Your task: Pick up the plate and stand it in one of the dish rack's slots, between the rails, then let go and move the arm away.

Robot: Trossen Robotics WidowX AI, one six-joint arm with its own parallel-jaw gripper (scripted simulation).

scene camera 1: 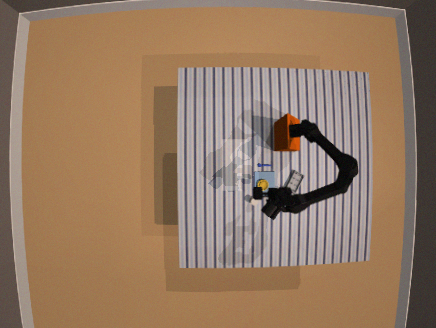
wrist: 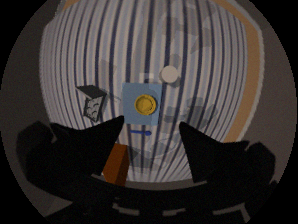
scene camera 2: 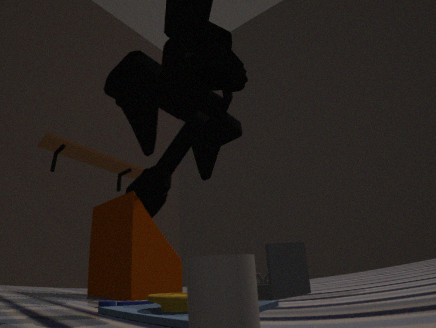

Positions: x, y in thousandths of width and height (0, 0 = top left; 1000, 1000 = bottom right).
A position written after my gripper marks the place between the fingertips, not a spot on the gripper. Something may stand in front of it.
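Note:
My gripper (scene camera 2: 414, 514) (wrist: 512, 542) is open, and my gripper holds nothing. There's a grey dish rack (scene camera 2: 662, 840), and I can see a light blue mat (wrist: 438, 408) as well.

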